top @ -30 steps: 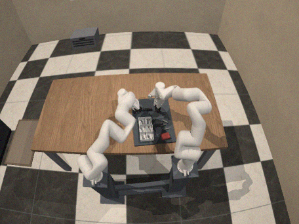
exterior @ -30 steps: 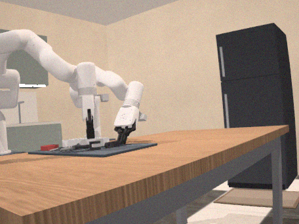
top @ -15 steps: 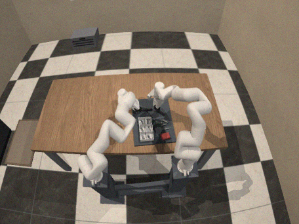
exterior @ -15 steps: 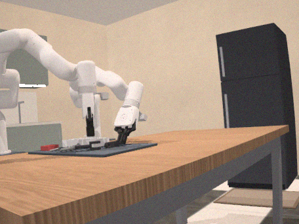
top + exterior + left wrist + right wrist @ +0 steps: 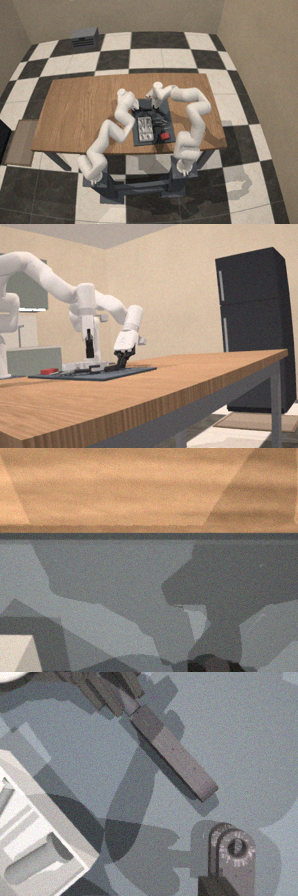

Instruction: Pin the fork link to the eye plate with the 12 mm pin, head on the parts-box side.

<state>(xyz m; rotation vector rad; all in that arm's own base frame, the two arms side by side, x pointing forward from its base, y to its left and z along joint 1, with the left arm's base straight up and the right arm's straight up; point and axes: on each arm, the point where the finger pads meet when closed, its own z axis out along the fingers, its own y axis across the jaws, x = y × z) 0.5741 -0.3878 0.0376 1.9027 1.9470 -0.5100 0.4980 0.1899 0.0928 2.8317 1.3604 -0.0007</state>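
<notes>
My right gripper is now 2 cm short of the fork link, 2 cm to the left of it and 7 cm above it. Also, from my right hand: eye plate 5 cm ahead, 9 cm to the left, 7 cm below; then dark mat 5 cm behind, 5 cm to the left, 9 cm below; then white parts box 15 cm behind, 11 cm to the left, 7 cm below.
The eye plate is 6 cm to the right of my left hand and 2 cm below it. Round my left hand: dark mat 10 cm behind, 10 cm to the right, 3 cm below; then fork link 3 cm behind, 16 cm to the right, 1 cm below; then white parts box 20 cm behind, 3 cm to the right, 2 cm below.
</notes>
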